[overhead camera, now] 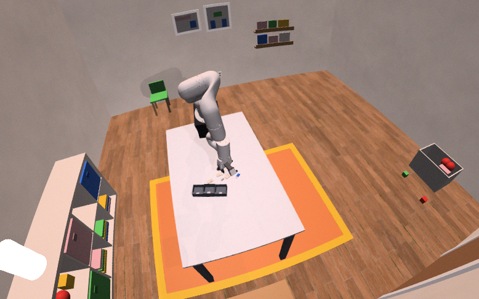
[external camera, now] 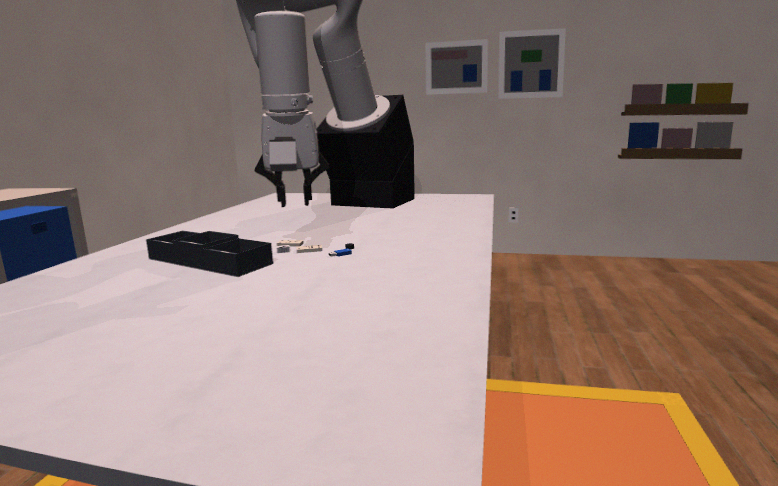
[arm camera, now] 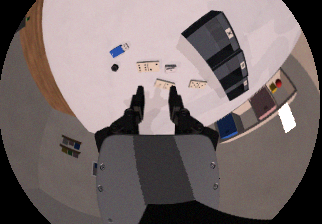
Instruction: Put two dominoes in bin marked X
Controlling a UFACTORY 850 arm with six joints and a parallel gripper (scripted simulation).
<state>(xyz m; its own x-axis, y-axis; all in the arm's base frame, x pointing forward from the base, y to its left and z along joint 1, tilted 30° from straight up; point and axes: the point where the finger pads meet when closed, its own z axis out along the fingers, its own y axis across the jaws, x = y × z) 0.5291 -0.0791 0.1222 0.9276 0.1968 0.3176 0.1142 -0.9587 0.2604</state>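
The small grey piece is 10 mm behind my hand, 30 mm to the right of it and 110 mm below it. The rest, counted from my hand: black bin tray 40 mm ahead, 160 mm to the right, 90 mm below; blue USB stick 20 mm ahead, 80 mm to the left, 110 mm below; small black piece 20 mm behind, 100 mm to the left, 110 mm below.
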